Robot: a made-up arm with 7 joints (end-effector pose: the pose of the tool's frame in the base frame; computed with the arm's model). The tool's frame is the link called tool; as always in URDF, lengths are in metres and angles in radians. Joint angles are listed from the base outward.
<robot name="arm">
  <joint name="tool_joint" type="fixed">
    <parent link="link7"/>
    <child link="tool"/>
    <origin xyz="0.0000 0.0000 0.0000" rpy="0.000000 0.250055 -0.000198"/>
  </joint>
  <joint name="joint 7" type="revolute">
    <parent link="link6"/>
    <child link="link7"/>
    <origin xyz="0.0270 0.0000 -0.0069"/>
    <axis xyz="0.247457 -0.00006 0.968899"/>
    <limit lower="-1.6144" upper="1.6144"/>
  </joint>
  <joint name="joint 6" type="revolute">
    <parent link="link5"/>
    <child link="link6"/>
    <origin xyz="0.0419 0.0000 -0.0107"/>
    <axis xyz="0.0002 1 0.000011"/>
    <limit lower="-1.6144" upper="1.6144"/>
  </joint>
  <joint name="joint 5" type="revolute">
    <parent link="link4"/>
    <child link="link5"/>
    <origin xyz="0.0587 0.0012 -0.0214"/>
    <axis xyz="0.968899 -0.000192 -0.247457"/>
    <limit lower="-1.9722" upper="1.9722"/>
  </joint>
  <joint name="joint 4" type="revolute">
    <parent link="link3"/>
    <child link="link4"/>
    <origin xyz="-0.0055 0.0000 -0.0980"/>
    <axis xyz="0.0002 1 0.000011"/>
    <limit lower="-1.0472" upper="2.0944"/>
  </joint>
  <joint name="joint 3" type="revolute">
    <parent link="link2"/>
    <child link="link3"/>
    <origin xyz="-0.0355 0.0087 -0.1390"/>
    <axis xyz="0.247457 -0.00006 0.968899"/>
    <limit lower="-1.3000" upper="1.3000"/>
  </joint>
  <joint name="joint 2" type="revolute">
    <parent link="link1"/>
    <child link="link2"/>
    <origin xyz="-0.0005 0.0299 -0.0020"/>
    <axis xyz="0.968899 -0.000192 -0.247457"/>
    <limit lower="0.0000" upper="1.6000"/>
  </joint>
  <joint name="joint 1" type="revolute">
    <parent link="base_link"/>
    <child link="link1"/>
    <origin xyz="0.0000 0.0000 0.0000"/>
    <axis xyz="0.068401 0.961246 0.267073"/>
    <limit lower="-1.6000" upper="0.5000"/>
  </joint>
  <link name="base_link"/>
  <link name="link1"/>
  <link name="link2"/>
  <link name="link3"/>
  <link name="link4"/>
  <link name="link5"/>
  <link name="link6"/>
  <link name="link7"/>
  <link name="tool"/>
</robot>
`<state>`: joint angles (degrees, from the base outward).
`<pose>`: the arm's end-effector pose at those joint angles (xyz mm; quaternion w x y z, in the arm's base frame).
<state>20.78 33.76 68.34 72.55 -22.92 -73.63 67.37</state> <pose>-150.1 281.3 -197.7 0.2331 0.2919 -0.2266 0.8995</pose>
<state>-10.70 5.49 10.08 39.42 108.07 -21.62 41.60</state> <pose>94.7 74.2 -336.9 0.6692 0.7189 -0.0916 -0.1641</pose>
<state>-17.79 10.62 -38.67 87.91 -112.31 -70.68 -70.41</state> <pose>48.0 112.6 -346.0 0.9962 -0.0838 0.0149 -0.0160</pose>
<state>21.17 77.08 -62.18 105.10 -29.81 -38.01 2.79</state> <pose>-68.3 387.2 -41.0 0.3200 0.6761 0.6633 -0.0204</pose>
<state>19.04 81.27 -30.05 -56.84 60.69 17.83 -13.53</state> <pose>32.7 164.9 -90.2 0.4857 0.7490 -0.0794 -0.4437</pose>
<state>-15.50 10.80 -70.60 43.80 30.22 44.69 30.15</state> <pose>46.3 13.4 -353.0 0.5787 0.7503 0.2185 -0.2334</pose>
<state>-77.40 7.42 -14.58 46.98 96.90 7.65 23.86</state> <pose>352.1 -41.4 -74.8 0.4904 0.7815 -0.3615 0.1348</pose>
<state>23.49 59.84 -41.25 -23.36 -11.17 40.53 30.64</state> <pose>-42.7 175.1 -203.8 0.7207 0.4587 0.4981 -0.1485</pose>
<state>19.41 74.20 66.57 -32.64 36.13 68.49 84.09</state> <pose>48.9 262.8 51.4 0.0814 -0.4529 0.3807 -0.8021</pose>
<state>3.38 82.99 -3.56 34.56 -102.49 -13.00 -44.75</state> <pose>102.8 351.7 -67.4 0.9953 -0.0815 0.0224 -0.0474</pose>
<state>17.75 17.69 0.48 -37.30 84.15 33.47 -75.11</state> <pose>18.5 114.2 -193.5 0.6289 0.5121 0.5467 -0.2080</pose>
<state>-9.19 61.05 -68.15 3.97 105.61 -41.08 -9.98</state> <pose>23.5 190.8 -246.7 0.0698 -0.5603 0.1673 0.8082</pose>
